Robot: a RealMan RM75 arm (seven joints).
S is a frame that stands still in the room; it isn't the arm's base.
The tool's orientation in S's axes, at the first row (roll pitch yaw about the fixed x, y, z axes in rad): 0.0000 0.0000 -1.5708
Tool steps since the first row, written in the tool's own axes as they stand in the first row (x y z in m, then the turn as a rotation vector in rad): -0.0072 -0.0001 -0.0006 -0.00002 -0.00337 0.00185; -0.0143 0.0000 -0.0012 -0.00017 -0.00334 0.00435; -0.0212 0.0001 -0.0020 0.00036 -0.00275 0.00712; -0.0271 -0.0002 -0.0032 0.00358 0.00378 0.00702; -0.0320 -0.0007 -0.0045 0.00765 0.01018 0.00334; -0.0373 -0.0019 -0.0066 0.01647 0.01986 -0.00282
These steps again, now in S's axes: -0.0001 0.0072 -0.0006 -0.00337 0.00002 0.00185; 0.0000 0.0143 -0.0012 -0.00334 0.00017 0.00435; 0.0001 0.0212 -0.0020 -0.00275 -0.00036 0.00712; -0.0002 0.0271 -0.0032 0.00378 -0.00358 0.00702; -0.0007 0.0320 -0.0045 0.01018 -0.00765 0.00334; -0.0019 0.0373 -0.0066 0.01986 -0.01647 -0.00282
